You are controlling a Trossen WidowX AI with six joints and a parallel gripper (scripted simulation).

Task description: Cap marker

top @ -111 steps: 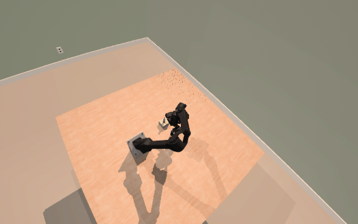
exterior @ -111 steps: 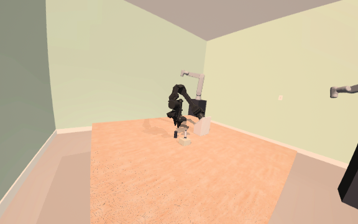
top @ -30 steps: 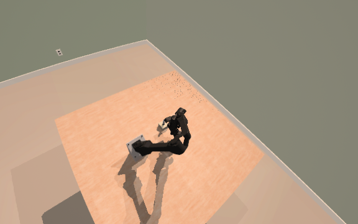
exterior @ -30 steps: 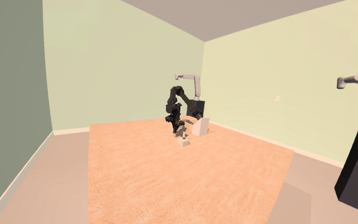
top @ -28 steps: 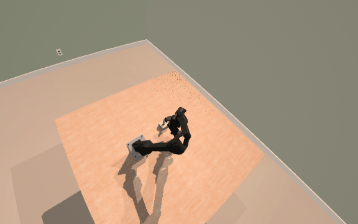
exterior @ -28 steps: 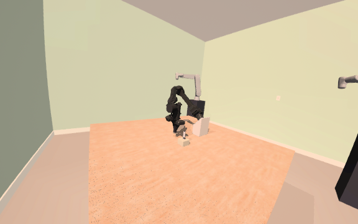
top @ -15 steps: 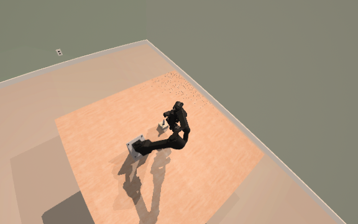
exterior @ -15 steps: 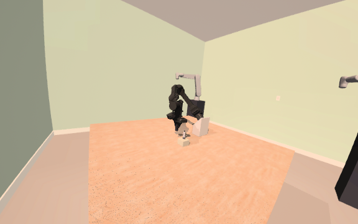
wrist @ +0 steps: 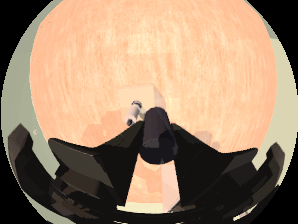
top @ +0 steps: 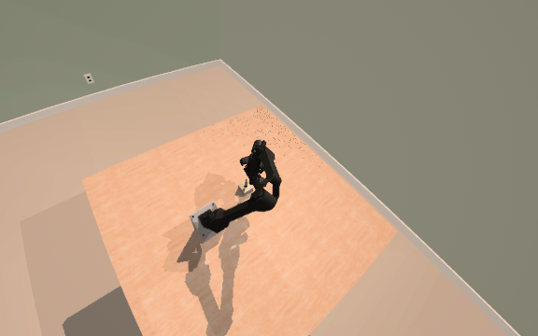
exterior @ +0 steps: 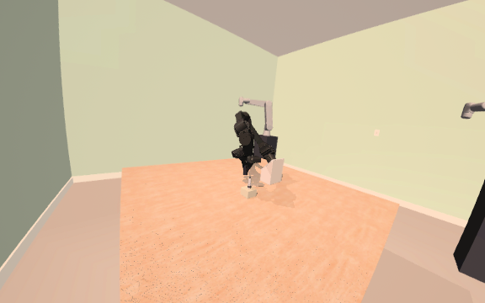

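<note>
Now: the holder block 10 mm behind my gripper tip, 30 mm to the left of it and 110 mm below it. The rest, counted from my gripper tip: dark marker cap (10 mm above).
</note>
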